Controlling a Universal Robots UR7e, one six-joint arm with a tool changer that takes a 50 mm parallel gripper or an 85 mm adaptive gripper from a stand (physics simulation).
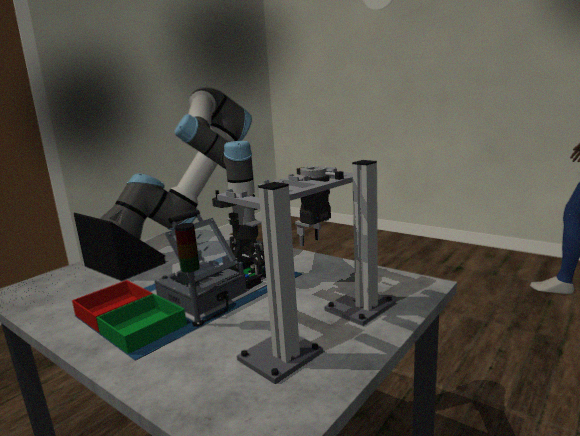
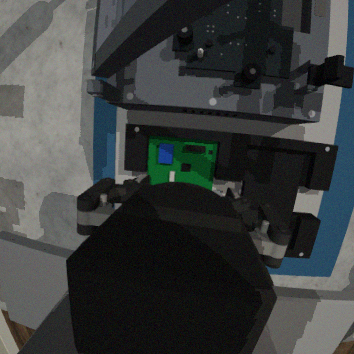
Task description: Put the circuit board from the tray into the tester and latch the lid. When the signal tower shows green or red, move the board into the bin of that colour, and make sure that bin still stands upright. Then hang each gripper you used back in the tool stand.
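Frame: origin at the arm's base, x ahead, y left, z up, level; centimetres.
Where they show: arm's base, origin of the base link: (image 1: 117, 233).
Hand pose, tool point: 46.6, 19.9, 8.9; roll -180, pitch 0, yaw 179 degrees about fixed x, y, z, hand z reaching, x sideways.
Observation:
Things, the pixels of their top centre, and the offset from my tool point, as dx, dy, dz. "spot": a spot on its surface instead.
- green circuit board, middle of its top: (image 2: 177, 190) (image 1: 251, 269) +1.0, -0.1, -16.9
- black tray, surface spot: (image 2: 137, 155) spot: +5.6, -3.2, -16.9
- signal tower, surface spot: (image 1: 188, 248) spot: +13.8, -27.5, +1.2
- red bin, surface spot: (image 1: 85, 312) spot: -10.3, -45.5, -15.9
- green bin, middle of its top: (image 1: 140, 313) +3.2, -37.0, -15.0
The green circuit board (image 1: 249, 272) (image 2: 195, 161) lies in the black tray (image 2: 137, 155), its near edge hidden by my gripper. My adaptive gripper (image 1: 247, 266) (image 2: 181, 185) points down low over the board, open, with its fingers on either side of it; the fingertips are partly hidden. The grey tester (image 1: 202, 295) (image 2: 165, 92) is beside the tray, its lid (image 1: 225, 242) (image 2: 145, 37) raised. The signal tower (image 1: 188, 248) shows dull red and green sections, neither clearly lit. The red bin (image 1: 85, 312) and green bin (image 1: 115, 332) stand upright side by side.
The tool stand (image 1: 282, 280) rises at the table's near side, with its second post (image 1: 366, 235) further right. The parallel gripper (image 1: 315, 209) hangs from its crossbar. A black wedge-shaped panel (image 1: 112, 247) stands near the arm base. A person's leg (image 1: 572, 240) shows at the far right.

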